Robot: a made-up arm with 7 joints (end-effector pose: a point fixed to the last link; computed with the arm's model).
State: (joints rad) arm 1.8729 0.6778 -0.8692 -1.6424 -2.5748 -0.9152 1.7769
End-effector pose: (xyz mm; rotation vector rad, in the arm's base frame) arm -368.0 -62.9 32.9 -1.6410 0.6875 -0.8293
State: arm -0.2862 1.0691 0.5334 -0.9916 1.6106 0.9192 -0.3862
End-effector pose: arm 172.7 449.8 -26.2 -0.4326 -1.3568 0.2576
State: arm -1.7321 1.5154 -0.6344 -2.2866 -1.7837 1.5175 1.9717
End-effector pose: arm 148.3 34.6 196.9 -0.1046 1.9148 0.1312
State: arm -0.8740 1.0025 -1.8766 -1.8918 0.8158 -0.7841 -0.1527
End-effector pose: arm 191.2 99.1 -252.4 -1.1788 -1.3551 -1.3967
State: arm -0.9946 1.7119 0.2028 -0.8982 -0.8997 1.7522 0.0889
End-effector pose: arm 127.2 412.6 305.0 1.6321 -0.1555 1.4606
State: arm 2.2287 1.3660 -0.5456 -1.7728 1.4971 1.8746 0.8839
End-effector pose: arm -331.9 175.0 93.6 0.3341 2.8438 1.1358
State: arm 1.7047 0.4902 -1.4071 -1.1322 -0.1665 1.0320 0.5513
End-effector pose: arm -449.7 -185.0 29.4 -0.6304 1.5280 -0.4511
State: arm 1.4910 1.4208 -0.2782 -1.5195 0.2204 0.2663 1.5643
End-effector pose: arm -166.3 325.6 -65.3 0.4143 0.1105 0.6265
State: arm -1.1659 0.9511 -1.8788 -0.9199 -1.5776 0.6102 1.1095
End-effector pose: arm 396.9 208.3 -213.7 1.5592 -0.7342 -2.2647
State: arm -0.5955 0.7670 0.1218 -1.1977 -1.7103 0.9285 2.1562
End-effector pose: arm 363.2 228.0 -76.3 0.9598 -2.3556 0.4383
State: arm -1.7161 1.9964 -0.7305 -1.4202 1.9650 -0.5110 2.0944
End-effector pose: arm 73.8 331.6 305.0 2.6631 1.3978 -0.0257
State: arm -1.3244 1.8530 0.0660 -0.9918 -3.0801 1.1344 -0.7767
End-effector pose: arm 30.2 392.5 329.5 -1.1355 -2.2668 -1.2461
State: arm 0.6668 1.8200 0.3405 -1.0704 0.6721 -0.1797 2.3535
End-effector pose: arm 133.8 430.7 175.2 -0.5105 -1.6999 1.0478
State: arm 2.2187 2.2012 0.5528 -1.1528 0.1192 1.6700 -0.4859
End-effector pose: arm 106.6 425.3 -96.4 1.2073 2.2575 -0.9510
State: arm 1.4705 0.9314 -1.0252 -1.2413 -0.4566 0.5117 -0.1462
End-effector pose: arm -432.5 95.8 -54.2 -0.6876 0.9806 -1.3598
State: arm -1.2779 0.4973 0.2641 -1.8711 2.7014 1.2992 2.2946
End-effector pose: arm 329.9 63.0 190.6 -1.3207 1.2288 -0.0034
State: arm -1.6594 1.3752 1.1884 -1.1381 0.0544 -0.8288 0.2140
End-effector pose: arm 44.6 433.0 220.7 -0.8971 1.7294 -0.4894
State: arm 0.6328 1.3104 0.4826 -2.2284 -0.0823 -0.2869 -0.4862
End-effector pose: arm 72.9 249.7 26.8 1.2389 -1.3647 -2.0390
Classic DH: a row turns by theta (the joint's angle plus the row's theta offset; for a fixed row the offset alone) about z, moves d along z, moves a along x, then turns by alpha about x. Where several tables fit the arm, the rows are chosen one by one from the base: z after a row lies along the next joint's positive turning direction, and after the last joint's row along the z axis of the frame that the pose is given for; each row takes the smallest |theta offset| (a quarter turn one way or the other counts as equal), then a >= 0, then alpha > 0; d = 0 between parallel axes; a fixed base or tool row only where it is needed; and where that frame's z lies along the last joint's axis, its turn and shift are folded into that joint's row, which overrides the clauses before.
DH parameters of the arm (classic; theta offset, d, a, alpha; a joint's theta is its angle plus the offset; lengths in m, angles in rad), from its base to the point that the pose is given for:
base (fixed): 0 0.0392 -0.0067 -1.2217
joint 1: 1.5708 -0.0062 0.0013 1.5708
joint 2: 1.2217 -0.0463 0.0069 -1.5708
joint 3: -1.5708 -0.3322 0.0184 -1.5708
joint 4: 0 0.0145 -0.0075 1.5708
joint 5: 0 -0.2347 0.0002 -1.5708
joint 6: 0 0.017 0.0064 1.5708
joint 7: 0.2077 0.1284 -0.0015 -0.1729
tool (fixed): -0.2986 -0.1098 0 0

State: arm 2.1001 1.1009 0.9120 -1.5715 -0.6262 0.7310 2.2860
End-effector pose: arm -111.5 350.7 122.8 1.4423 -0.7704 0.4074
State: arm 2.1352 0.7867 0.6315 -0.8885 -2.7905 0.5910 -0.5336
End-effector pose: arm -382.1 243.3 268.4 0.8382 -1.2704 1.7746
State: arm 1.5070 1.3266 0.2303 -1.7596 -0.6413 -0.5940 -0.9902
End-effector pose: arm -94.5 346.2 -33.9 0.2101 -0.2391 -2.8598
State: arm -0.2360 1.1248 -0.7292 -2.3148 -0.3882 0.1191 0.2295
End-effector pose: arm 126.1 104.7 -110.0 0.1135 -1.6443 -1.7977
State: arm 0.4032 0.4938 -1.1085 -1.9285 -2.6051 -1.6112 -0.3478
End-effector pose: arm -37.2 -55.0 -277.4 0.4617 0.4349 1.6519
